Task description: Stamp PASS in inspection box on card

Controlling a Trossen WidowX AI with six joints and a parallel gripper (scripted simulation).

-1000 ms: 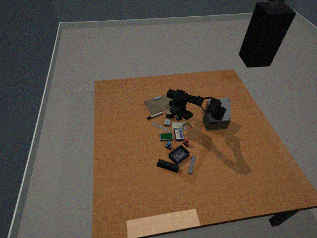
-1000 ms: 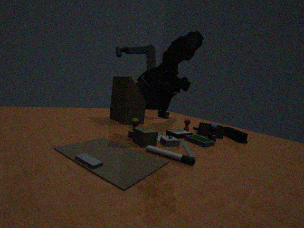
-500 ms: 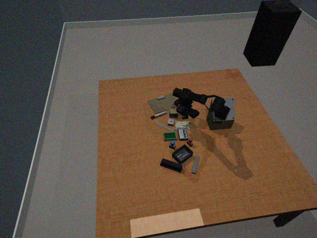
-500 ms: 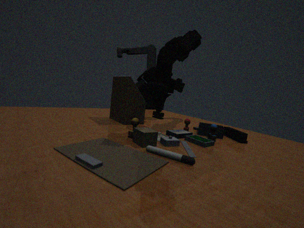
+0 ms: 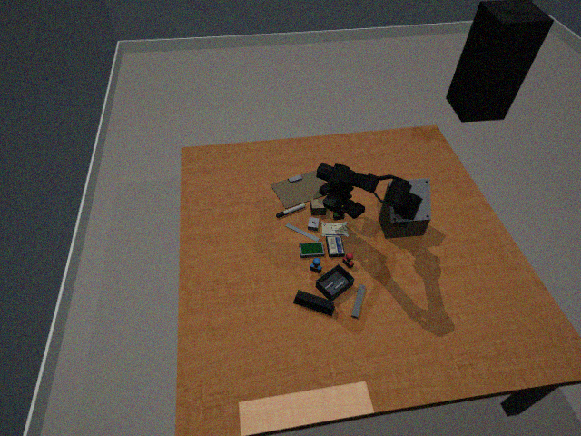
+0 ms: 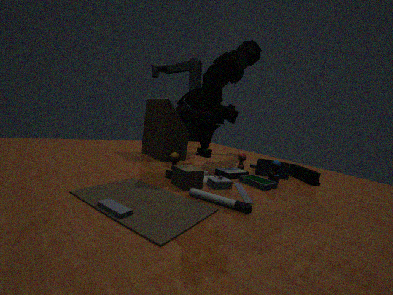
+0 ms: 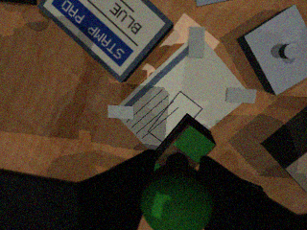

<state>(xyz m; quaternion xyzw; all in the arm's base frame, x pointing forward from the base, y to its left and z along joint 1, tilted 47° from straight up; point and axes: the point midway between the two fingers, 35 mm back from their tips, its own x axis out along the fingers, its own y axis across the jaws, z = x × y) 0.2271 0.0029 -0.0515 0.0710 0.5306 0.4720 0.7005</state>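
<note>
My gripper tip is now 8 cm above the card, 1 cm to the right of it and 1 cm short of it. Round my gripper tip: green ink pad (12 cm ahead, 11 cm to the left, 8 cm below); then yellow stamp (9 cm to the right, 6 cm below, 1 cm behind); then green stamp (right at my gripper tip).
</note>
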